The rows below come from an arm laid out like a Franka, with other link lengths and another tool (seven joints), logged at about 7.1 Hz.
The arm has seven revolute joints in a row. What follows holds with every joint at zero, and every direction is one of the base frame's. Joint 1 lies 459.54 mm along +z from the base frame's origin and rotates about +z. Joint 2 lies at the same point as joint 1 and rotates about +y. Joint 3 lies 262.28 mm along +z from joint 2 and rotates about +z. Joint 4 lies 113.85 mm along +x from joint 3 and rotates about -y. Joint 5 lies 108.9 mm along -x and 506.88 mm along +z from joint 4 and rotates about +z. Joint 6 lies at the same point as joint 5 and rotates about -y. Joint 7 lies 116.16 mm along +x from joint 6 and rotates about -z. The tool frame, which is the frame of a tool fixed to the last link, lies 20 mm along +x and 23 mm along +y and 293.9 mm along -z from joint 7; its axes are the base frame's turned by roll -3.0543, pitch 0 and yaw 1.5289 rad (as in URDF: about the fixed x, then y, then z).
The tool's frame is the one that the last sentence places.
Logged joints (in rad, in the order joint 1, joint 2, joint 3, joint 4, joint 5, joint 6, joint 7), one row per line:
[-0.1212 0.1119 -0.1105 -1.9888 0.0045 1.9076 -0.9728]
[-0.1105 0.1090 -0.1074 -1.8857 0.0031 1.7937 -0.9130]
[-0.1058 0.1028 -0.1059 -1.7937 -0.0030 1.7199 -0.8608]
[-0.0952 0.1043 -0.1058 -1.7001 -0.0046 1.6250 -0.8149]
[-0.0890 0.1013 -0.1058 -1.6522 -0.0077 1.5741 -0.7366]
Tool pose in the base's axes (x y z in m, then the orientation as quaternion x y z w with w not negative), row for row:
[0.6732 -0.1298 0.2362 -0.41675 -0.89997 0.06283 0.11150]
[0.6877 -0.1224 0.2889 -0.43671 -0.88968 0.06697 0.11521]
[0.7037 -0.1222 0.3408 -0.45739 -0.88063 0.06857 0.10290]
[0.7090 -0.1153 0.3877 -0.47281 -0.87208 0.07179 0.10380]
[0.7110 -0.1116 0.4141 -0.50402 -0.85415 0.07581 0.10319]
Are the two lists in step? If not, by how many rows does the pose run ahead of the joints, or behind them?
They are in step.
